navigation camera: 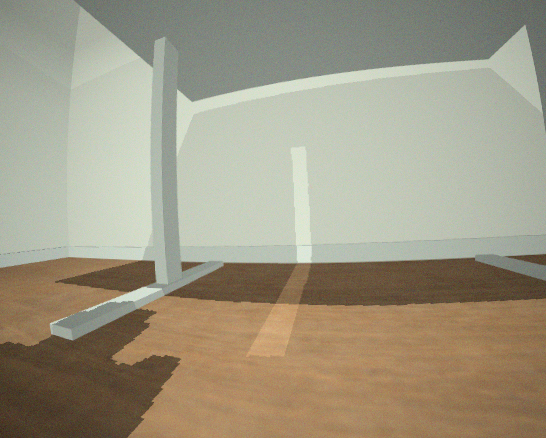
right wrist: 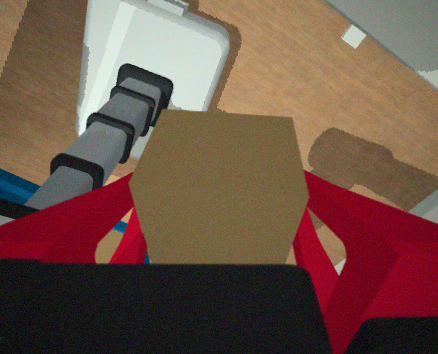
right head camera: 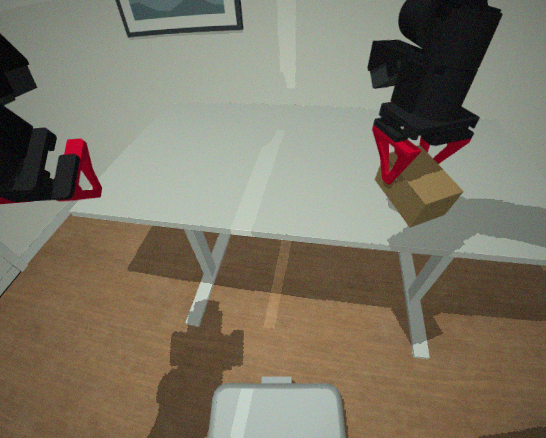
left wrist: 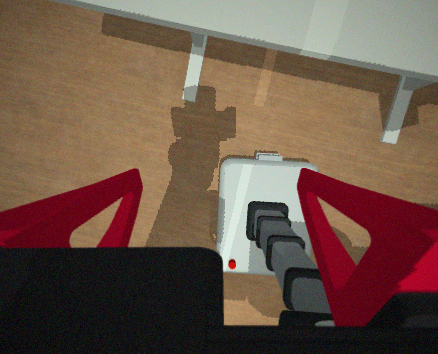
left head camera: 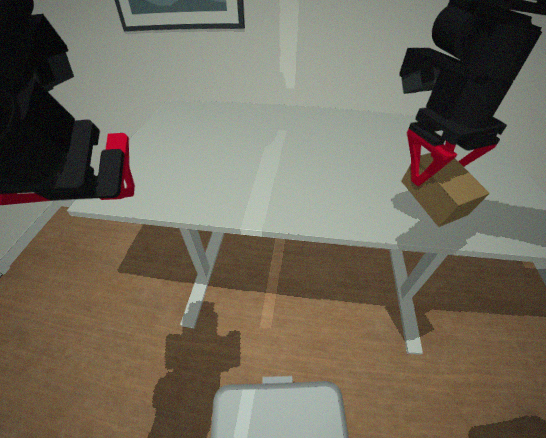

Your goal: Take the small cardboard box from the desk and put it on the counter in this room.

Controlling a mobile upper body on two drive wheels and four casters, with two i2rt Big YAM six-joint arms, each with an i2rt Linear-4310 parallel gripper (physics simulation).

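Places are measured from the left arm's base along level axes (x ahead, y left, z up), in metres.
Where they show: left gripper, fingertip midpoint: (right head camera: 66, 194) (left wrist: 219, 177) (left head camera: 94, 192); right gripper, fingertip midpoint: (right wrist: 220, 176) (right head camera: 403, 177) (left head camera: 429, 179).
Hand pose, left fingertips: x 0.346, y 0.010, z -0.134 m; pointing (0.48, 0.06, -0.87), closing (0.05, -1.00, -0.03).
Things, the pixels of their centre, and the offset from my left fingertips. "pt": a spot on its surface instead. Level surfaces: height alone.
- small brown cardboard box, body centre: (right wrist: 219, 217) (right head camera: 415, 184) (left head camera: 442, 186) dx +0.033, dy -0.459, dz -0.031 m
- long pale table, surface height: dz -0.326 m
- table leg, surface spot: (navigation camera: 166, 150) pt dx +0.638, dy +0.173, dz -0.791 m
The small brown cardboard box (left head camera: 442, 196) (right head camera: 417, 194) (right wrist: 225, 200) is held tilted in my right gripper (left head camera: 439, 175) (right head camera: 412, 170) (right wrist: 220, 176), which is shut on it, one finger on each side. The box appears above the right part of a long pale table (left head camera: 200, 175) (right head camera: 170, 175) (left wrist: 250, 15) with straight legs; its shadow falls on the top. The gap below the box is hard to judge. I cannot tell whether this table is the desk or the counter. My left gripper (left wrist: 219, 177) is wide open and empty, at the left of both head views, near the table's left end.
My pale base (left head camera: 280, 415) (right head camera: 277, 415) (left wrist: 270, 187) is in front of the table. A table leg (navigation camera: 166, 150) stands at the left in the navigation view. A framed picture (left head camera: 185, 26) (right head camera: 185, 33) hangs on the wall behind. A blue object (right wrist: 15, 186) shows at the right wrist view's left edge.
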